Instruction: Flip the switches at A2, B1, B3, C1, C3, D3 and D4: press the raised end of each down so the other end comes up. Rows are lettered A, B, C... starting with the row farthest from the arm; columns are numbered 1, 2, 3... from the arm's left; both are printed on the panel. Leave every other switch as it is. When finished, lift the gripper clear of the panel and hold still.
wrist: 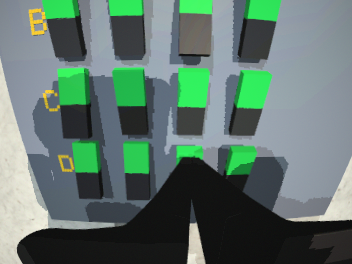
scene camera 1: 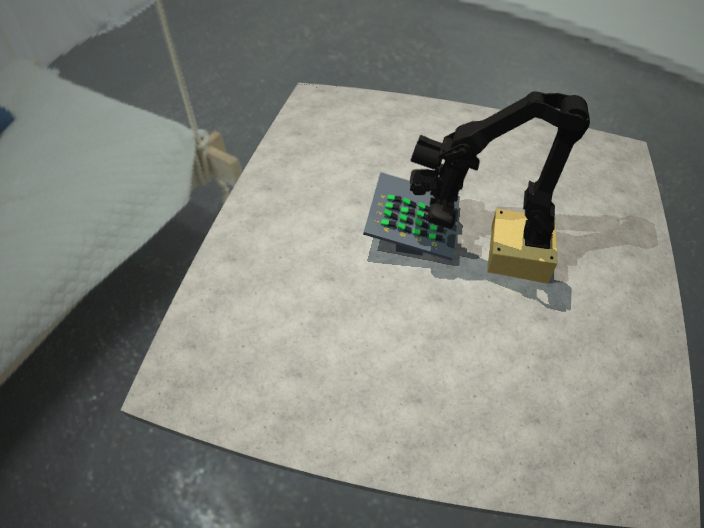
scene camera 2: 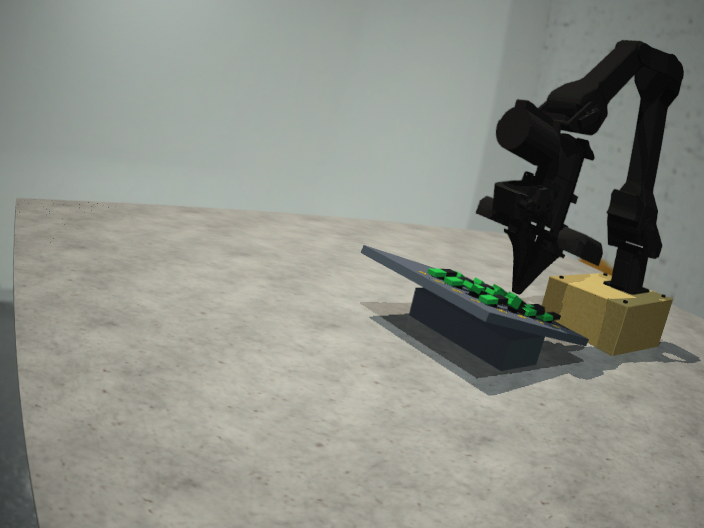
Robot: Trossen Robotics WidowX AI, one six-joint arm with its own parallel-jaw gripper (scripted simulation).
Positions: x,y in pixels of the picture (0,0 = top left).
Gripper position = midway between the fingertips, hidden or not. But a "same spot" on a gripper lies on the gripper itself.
my gripper: wrist; scene camera 1; scene camera 2 515,293
same spot on my gripper: (wrist: pixel 226 218) = (scene camera 1: pixel 436 198)
